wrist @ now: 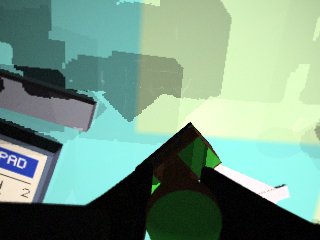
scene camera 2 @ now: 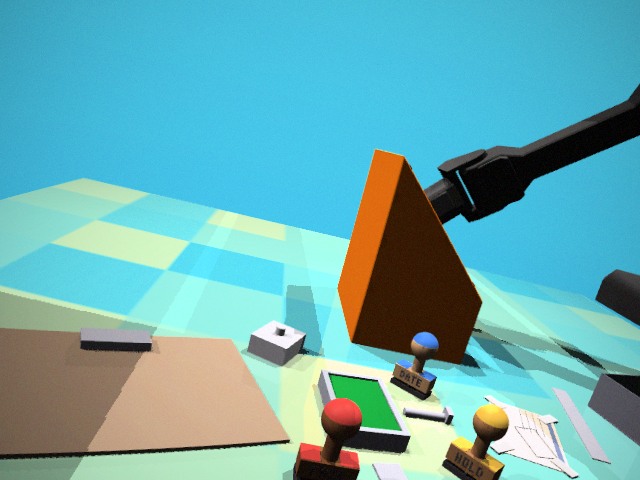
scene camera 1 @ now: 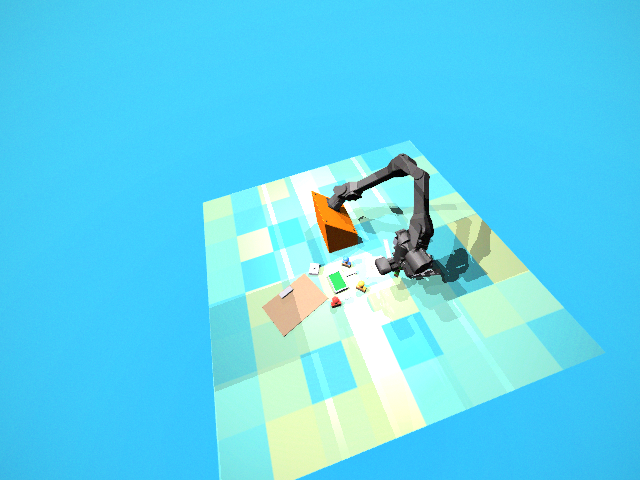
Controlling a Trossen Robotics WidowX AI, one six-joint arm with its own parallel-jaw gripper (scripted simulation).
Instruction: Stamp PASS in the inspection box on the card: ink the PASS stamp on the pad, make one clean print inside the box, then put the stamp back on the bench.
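Labels:
Scene camera 2 shows a tan clipboard, and scene camera 1 shows the clipboard too. In the wrist view the clipboard is out of frame. On the tan clipboard, (scene camera 2: 102, 391) and (scene camera 1: 294, 307) are the same spot.

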